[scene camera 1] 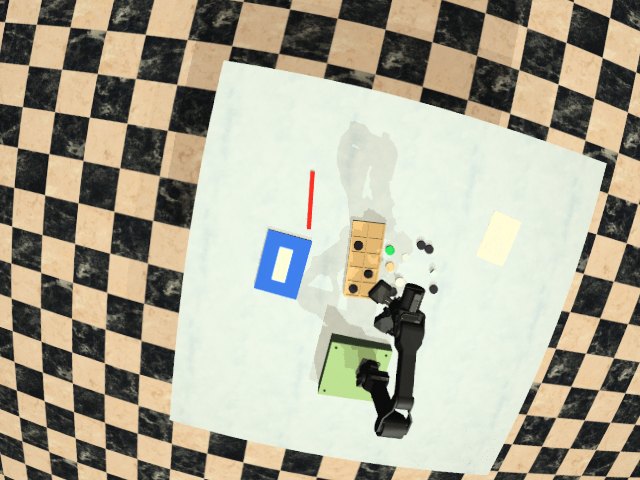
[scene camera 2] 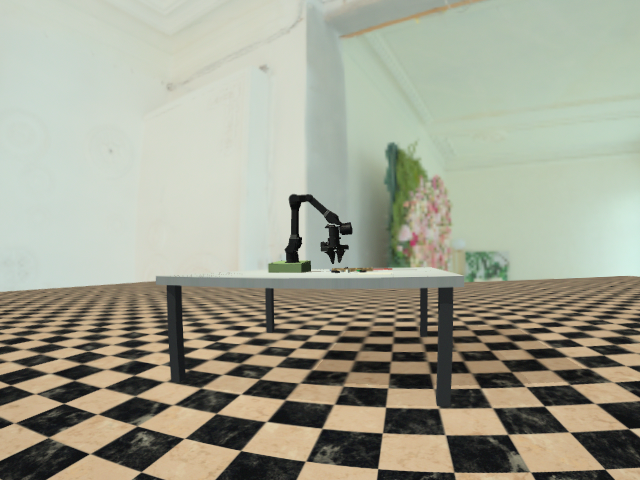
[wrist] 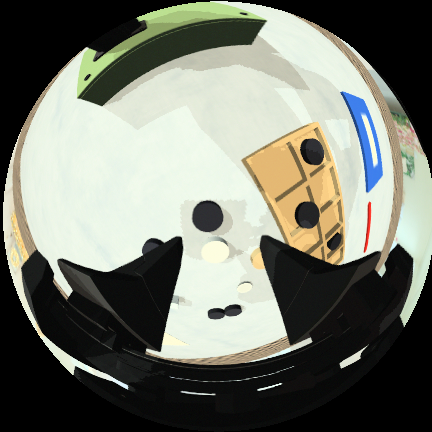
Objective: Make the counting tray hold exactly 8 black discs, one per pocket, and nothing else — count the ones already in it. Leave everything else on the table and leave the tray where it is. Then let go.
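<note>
The tan counting tray [scene camera 1: 360, 228] [wrist: 272, 172] has two columns of pockets. Three pockets hold black discs [scene camera 1: 358, 245] [scene camera 1: 368, 273] [scene camera 1: 353, 288] [wrist: 312, 151] [wrist: 307, 215] [wrist: 334, 241]. Beside it lie loose black discs: a touching pair [scene camera 1: 421, 244] [scene camera 1: 429, 249] [wrist: 216, 314] [wrist: 233, 310], one farther right [scene camera 1: 433, 288] [wrist: 150, 246], partly behind a finger in the wrist view, and one near the gripper [scene camera 1: 393, 291] [wrist: 207, 216]. My gripper [scene camera 1: 385, 305] [scene camera 2: 336, 261] [wrist: 221, 241] is open and empty, above the table beside the tray's near end. The arm may hide more discs in the first scene view.
Near the tray lie a green disc [scene camera 1: 389, 250], a tan disc [scene camera 1: 389, 266] [wrist: 257, 258], a white disc [scene camera 1: 399, 281] [wrist: 215, 251], a cream disc [scene camera 1: 405, 256] [wrist: 244, 287] and a small grey piece [scene camera 1: 432, 269]. Farther out are a blue frame [scene camera 1: 264, 263], red stick [scene camera 1: 310, 199], cream card [scene camera 1: 498, 237] and green base [scene camera 1: 341, 374].
</note>
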